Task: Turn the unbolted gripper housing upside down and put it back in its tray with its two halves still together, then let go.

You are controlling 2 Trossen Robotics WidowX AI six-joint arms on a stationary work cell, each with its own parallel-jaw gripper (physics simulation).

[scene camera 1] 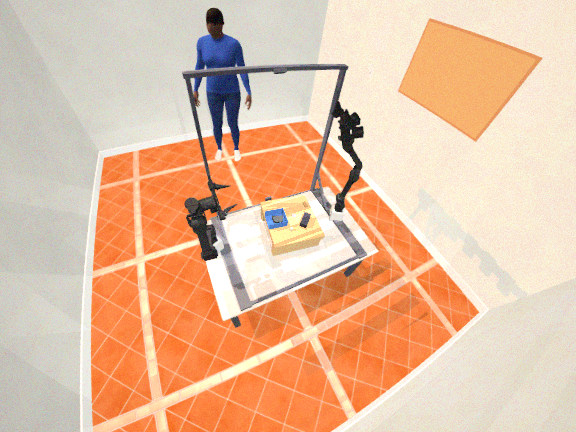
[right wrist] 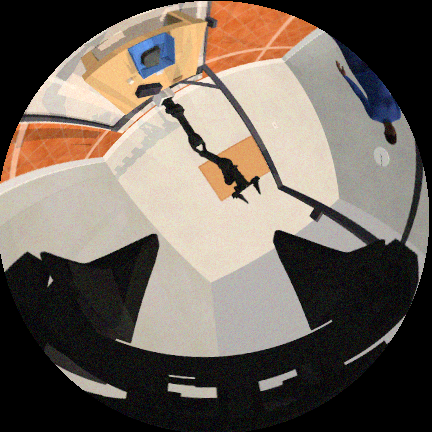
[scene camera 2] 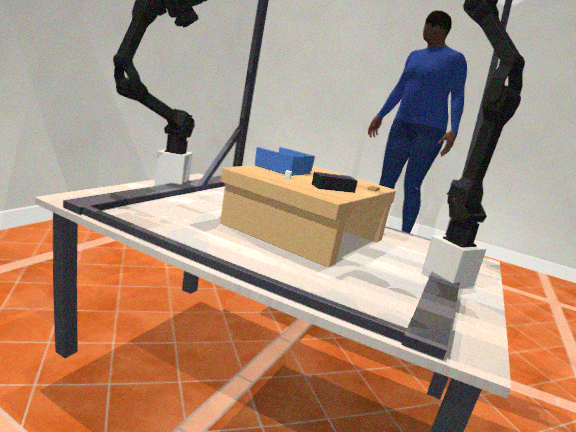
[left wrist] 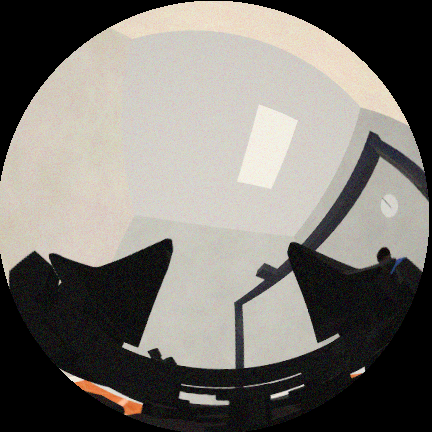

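Pixels of known places: left gripper, fingertip midpoint: [scene camera 1: 342, 105] [right wrist: 254, 198] [left wrist: 232, 247]; right gripper, fingertip midpoint: [scene camera 1: 234, 194] [right wrist: 217, 238]; left arm's base at its link origin: [scene camera 1: 338, 208] [right wrist: 166, 100] [scene camera 2: 459, 242]; right arm's base at its link origin: [scene camera 2: 175, 152].
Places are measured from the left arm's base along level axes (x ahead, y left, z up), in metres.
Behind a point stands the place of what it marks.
The gripper housing [scene camera 1: 277, 218] @(x 0.460, y 0.270, z 0.091 m) [right wrist: 151, 56] @(x 0.468, y 0.276, z 0.091 m), small and dark grey, lies in the blue tray [scene camera 1: 278, 225] @(x 0.444, y 0.323, z 0.085 m) [scene camera 2: 272, 160] @(x 0.446, y 0.324, z 0.086 m) [right wrist: 134, 56] @(x 0.465, y 0.321, z 0.064 m). The tray walls hide it in scene camera 2. It is too small to tell which way up it is or how its two halves meet. My right gripper [scene camera 1: 232, 196] @(x 0.653, y 0.505, z 0.523 m) [right wrist: 217, 238] @(x 0.653, y 0.505, z 0.523 m) is open and empty, high up at the left of scene camera 1, well away from the tray. My left gripper [left wrist: 232, 247] @(x 0.211, y 0.029, z 0.818 m) [right wrist: 254, 198] @(x 0.211, y 0.029, z 0.818 m) is open and empty, raised high on the other side, with wall and ceiling between its fingers in the left wrist view.
The tray stands on a wooden box [scene camera 1: 296, 245] @(x 0.297, y 0.382, z -0.034 m) [scene camera 2: 280, 225] @(x 0.265, y 0.370, z -0.048 m). A black block [scene camera 1: 305, 220] @(x 0.266, y 0.246, z 0.091 m) [scene camera 2: 334, 182] @(x 0.244, y 0.244, z 0.078 m) [right wrist: 149, 90] @(x 0.277, y 0.234, z 0.091 m), a small white piece [scene camera 2: 288, 174] @(x 0.347, y 0.323, z 0.069 m) and a small brown piece [scene camera 2: 373, 188] @(x 0.262, y 0.087, z 0.064 m) are also on it. A dark overhead frame [scene camera 1: 250, 70] @(x 0.681, y 0.067, z 0.925 m) spans the table. A person [scene camera 1: 220, 60] stands behind.
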